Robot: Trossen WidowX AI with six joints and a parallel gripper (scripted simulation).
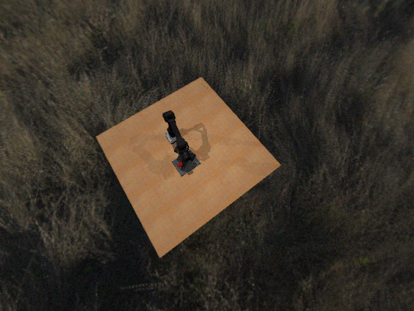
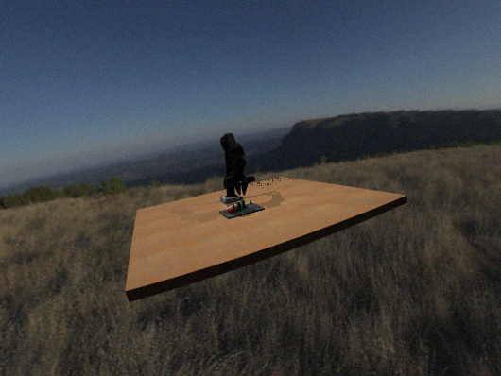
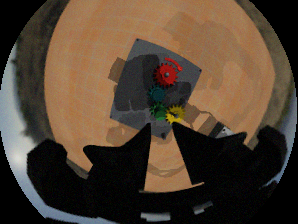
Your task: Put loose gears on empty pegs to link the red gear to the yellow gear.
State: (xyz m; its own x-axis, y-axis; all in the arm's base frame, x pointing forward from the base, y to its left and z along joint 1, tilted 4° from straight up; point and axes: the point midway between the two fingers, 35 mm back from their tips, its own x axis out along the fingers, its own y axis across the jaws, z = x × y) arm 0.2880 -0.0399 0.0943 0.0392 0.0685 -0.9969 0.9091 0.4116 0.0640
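Right now my gripper tip is 60 mm above the green gear. Also, from my gripper tip: yellow gear: 50 mm behind, 70 mm below; teal gear: 20 mm ahead, 30 mm to the right, 60 mm below; red gear: 10 mm ahead, 80 mm to the right, 70 mm below.
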